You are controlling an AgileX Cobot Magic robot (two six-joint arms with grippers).
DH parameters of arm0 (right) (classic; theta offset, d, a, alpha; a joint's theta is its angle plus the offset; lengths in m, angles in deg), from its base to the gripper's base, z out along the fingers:
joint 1: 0 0.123 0 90
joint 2: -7.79 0 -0.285 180
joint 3: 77.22 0 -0.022 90
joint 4: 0 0.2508 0 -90
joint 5: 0 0 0.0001 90
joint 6: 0 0.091 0 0
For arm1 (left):
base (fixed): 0 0 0 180
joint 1: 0 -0.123 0 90
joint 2: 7.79 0 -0.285 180
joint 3: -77.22 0 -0.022 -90
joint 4: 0 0.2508 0 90
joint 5: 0 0 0.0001 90
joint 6: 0 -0.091 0 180
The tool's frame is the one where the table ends.
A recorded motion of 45 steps. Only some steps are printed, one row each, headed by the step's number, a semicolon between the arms.
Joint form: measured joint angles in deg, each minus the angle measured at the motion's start. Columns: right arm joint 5, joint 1, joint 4, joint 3, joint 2, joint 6; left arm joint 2, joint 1, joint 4, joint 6, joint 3, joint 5.
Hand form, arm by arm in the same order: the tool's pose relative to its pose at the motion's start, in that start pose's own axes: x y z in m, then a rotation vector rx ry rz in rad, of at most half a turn. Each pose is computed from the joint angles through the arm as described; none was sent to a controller.
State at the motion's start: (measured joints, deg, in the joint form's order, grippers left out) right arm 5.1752 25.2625 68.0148 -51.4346 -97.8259 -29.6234; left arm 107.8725 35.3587 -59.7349 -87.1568 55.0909 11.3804
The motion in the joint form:
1: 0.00 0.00 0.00 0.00 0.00 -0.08; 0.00 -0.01 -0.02 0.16 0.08 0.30
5: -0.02 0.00 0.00 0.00 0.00 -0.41; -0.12 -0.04 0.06 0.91 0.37 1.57
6: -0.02 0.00 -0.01 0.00 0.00 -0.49; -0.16 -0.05 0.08 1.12 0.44 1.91
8: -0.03 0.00 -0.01 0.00 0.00 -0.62; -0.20 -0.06 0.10 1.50 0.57 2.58
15: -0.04 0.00 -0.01 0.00 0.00 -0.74; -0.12 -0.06 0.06 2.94 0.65 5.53
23: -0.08 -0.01 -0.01 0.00 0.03 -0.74; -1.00 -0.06 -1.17 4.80 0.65 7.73
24: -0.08 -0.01 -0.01 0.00 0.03 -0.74; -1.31 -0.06 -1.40 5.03 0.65 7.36
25: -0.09 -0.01 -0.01 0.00 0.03 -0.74; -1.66 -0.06 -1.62 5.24 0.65 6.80
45: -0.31 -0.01 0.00 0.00 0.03 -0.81; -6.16 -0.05 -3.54 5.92 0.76 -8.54
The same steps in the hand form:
1: 0.0000 0.0000 0.0000 0.0000 0.0000 -0.0014; -0.0004 0.0008 0.0000 -0.0060 -0.0013 -0.0035
5: 0.0000 0.0000 0.0000 0.0002 -0.0003 -0.0072; -0.0024 0.0041 -0.0006 -0.0317 -0.0089 -0.0169
6: 0.0000 0.0000 0.0000 0.0002 -0.0003 -0.0087; -0.0029 0.0050 -0.0008 -0.0385 -0.0110 -0.0207
8: 0.0000 0.0000 0.0000 0.0003 -0.0004 -0.0110; -0.0038 0.0066 -0.0010 -0.0516 -0.0144 -0.0277
15: -0.0001 0.0000 0.0000 0.0004 -0.0006 -0.0131; -0.0041 0.0113 -0.0010 -0.1028 -0.0188 -0.0537
23: -0.0002 0.0000 -0.0002 0.0005 -0.0017 -0.0130; -0.0067 0.0172 -0.0057 -0.1476 -0.0319 -0.1106
24: -0.0002 0.0000 -0.0002 0.0005 -0.0017 -0.0130; -0.0077 0.0175 -0.0071 -0.1433 -0.0354 -0.1196
25: -0.0002 0.0000 -0.0002 0.0006 -0.0019 -0.0130; -0.0088 0.0176 -0.0087 -0.1361 -0.0394 -0.1283
45: -0.0005 -0.0002 -0.0002 0.0025 -0.0052 -0.0141; -0.0240 0.0059 -0.0306 0.1002 -0.0878 -0.1781

